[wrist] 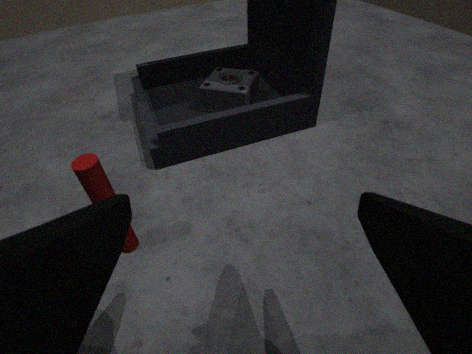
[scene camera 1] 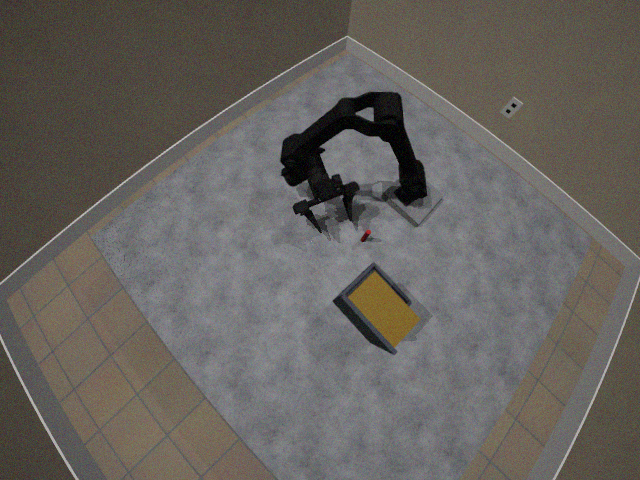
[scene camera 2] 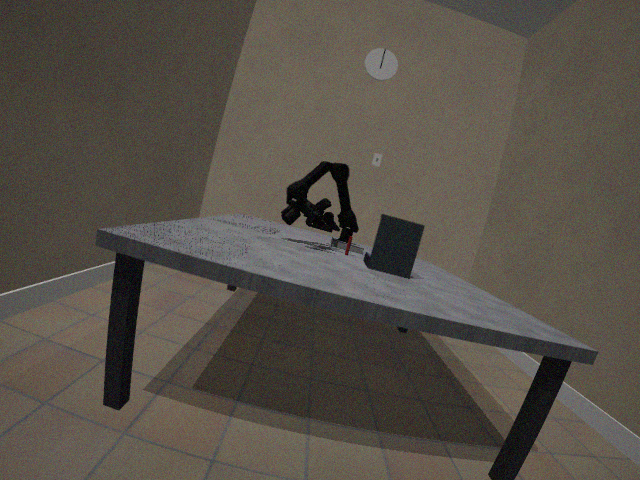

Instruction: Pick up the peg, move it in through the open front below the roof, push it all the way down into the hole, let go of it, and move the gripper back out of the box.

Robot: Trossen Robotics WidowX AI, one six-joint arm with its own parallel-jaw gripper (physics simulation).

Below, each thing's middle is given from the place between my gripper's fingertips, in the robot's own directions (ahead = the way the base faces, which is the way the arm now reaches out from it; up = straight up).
My gripper is now 7 cm past the red peg (wrist: 87,167), 6 cm to the right of it and 5 cm above it. The rest, counted from my hand: tall back wall (scene camera 2: 397,241): 23 cm to the left, 11 cm ahead, 1 cm above; then yellow roof (scene camera 1: 392,317): 23 cm to the left, 11 cm above, 7 cm ahead; then dark box (wrist: 172,103): 23 cm to the left, 3 cm ahead, 1 cm above.
